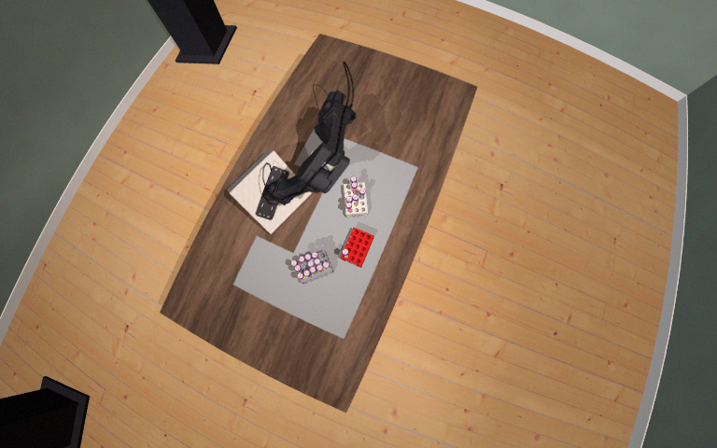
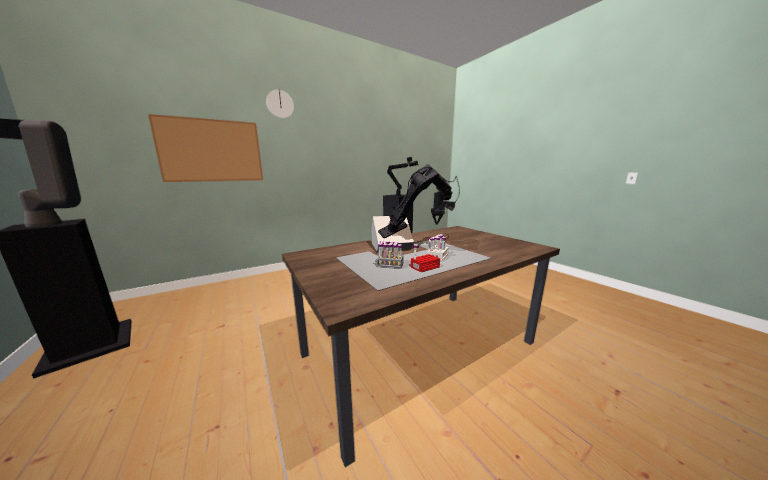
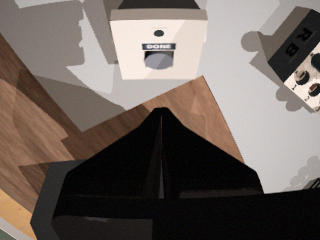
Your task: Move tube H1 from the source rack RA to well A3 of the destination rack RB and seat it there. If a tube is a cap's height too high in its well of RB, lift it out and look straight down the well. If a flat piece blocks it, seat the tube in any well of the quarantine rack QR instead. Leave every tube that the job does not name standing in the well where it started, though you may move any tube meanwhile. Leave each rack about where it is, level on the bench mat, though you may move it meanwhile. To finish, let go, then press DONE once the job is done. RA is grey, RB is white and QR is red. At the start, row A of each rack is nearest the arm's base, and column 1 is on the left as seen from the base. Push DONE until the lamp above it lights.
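The DONE button box is 1 cm behind my hand, 1 cm to the right of it and 12 cm below it. From my hand the other things lie so: tube H1: 14 cm ahead, 39 cm to the right, 10 cm below; then red rack QR: 17 cm ahead, 35 cm to the right, 14 cm below; then white rack RB: 12 cm ahead, 16 cm to the right, 14 cm below.
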